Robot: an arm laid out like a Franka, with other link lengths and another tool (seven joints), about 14 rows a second.
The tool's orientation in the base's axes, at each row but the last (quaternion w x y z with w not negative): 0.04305 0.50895 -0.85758 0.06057; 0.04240 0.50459 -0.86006 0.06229; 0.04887 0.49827 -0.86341 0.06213; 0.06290 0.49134 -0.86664 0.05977; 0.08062 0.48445 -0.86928 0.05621
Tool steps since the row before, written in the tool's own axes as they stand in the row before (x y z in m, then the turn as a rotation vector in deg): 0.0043 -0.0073 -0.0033 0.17 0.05 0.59; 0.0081 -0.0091 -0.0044 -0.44 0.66 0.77; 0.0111 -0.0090 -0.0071 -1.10 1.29 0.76; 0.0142 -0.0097 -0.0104 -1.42 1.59 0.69; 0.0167 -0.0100 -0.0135 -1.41 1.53 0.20
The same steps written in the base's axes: 0.0044 -0.0067 0.0043 -0.13 -0.21 -0.56; 0.0040 -0.0107 0.0060 -0.37 0.58 -0.86; 0.0024 -0.0128 0.0092 -0.59 1.46 -0.99; 0.0016 -0.0152 0.0130 -0.68 1.90 -0.98; 0.0010 -0.0168 0.0167 -0.59 1.94 -0.50
